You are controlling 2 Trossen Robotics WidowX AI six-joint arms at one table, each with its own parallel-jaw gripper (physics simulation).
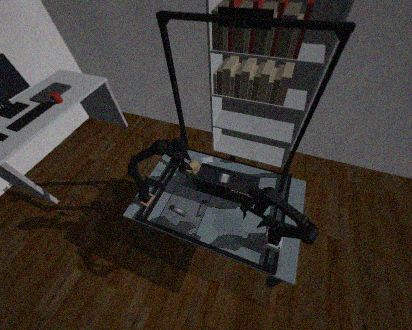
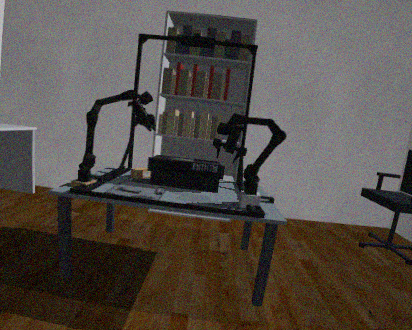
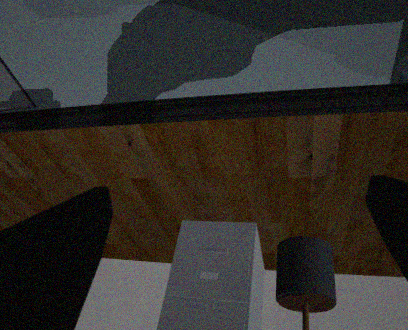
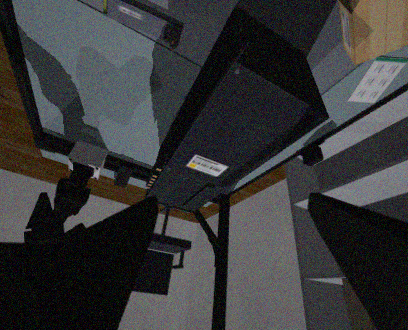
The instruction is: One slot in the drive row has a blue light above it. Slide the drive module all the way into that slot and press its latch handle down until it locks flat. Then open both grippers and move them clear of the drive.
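Places are measured from the left arm's base along level axes (x ahead, y left, z up), in millimetres.
Pixels of known places: left gripper, between the fingertips: [image 1: 250,223] [image 2: 224,161] [image 3: 238,194] [image 4: 44,194]; right gripper, between the fingertips: [image 1: 191,164] [image 2: 153,131] [image 4: 232,202]; left arm's base, origin of its link: [image 1: 273,239] [image 2: 250,193] [image 4: 83,169]; right arm's base, origin of its link: [image 1: 145,198] [image 2: 84,180].
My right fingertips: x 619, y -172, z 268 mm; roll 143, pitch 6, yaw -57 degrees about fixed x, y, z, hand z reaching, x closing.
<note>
Ahead of a thing's pixels: the offset from my right fingertips to its middle. "pt": to the spot under its first point. Level surfaces: height alone.
The black drive chassis @(dx -223, dy -90, dz -253 mm) [image 1: 218,181] [image 2: 185,173] [image 4: 235,131] stands at the back of the table @(dz -341 mm) [image 1: 293,258] [image 2: 271,213]. Its slot row faces the front [image 2: 205,168]; I cannot make out a blue light. The grey drive module @(dx +56, dy +205, dz -334 mm) [image 1: 177,210] [image 2: 127,190] [image 4: 137,16] lies flat on the table in front of the chassis, apart from both grippers. My left gripper [image 1: 254,217] [image 2: 228,152] is open and empty, hanging above the chassis's right end. My right gripper [image 1: 182,164] [image 2: 146,124] is open and empty, high above the chassis's left end.
A small dark part @(pt dx -96, dy +117, dz -329 mm) [image 1: 201,207] [image 2: 159,190] lies beside the module. A cardboard box @(dx +109, dy -168, dz -309 mm) [image 1: 195,167] [image 2: 139,173] [image 4: 356,29] and a paper label @(pt dx +41, dy -326, dz -339 mm) [image 1: 207,159] lie left of the chassis. A black frame @(pt dx +254, dy -354, dz +378 mm) [image 1: 172,75] [image 2: 137,82] rises over the table. A bookshelf [image 1: 254,126] [image 2: 211,18] stands behind.
</note>
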